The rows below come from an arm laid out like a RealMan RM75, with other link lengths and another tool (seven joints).
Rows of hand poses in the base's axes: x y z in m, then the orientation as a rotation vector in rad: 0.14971, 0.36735, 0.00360, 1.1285, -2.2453, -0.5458; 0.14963, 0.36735, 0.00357, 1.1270, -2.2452, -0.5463; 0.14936, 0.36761, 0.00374, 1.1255, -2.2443, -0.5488; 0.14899, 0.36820, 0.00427, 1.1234, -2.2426, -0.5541; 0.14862, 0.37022, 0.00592, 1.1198, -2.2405, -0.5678; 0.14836, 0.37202, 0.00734, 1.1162, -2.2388, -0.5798; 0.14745, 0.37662, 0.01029, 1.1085, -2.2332, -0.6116; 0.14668, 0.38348, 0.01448, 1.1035, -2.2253, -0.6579; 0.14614, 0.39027, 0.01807, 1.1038, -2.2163, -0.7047; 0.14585, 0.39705, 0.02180, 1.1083, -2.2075, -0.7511; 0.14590, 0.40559, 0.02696, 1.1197, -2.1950, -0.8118
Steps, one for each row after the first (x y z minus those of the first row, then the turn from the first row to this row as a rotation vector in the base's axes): -0.00008, 0.00000, -0.00003, -0.0002, 0.0008, -0.0009; -0.00035, 0.00026, 0.00014, 0.0009, 0.0027, -0.0019; -0.00072, 0.00085, 0.00067, 0.0036, 0.0059, -0.0036; -0.00109, 0.00287, 0.00232, 0.0116, 0.0115, -0.0080; -0.00135, 0.00467, 0.00374, 0.0184, 0.0164, -0.0122; -0.00226, 0.00927, 0.00669, 0.0373, 0.0294, -0.0218; -0.00303, 0.01613, 0.01088, 0.0673, 0.0446, -0.0326; -0.00357, 0.02292, 0.01447, 0.0996, 0.0579, -0.0401; -0.00386, 0.02970, 0.01820, 0.1333, 0.0683, -0.0455; -0.00381, 0.03824, 0.02336, 0.1794, 0.0793, -0.0492
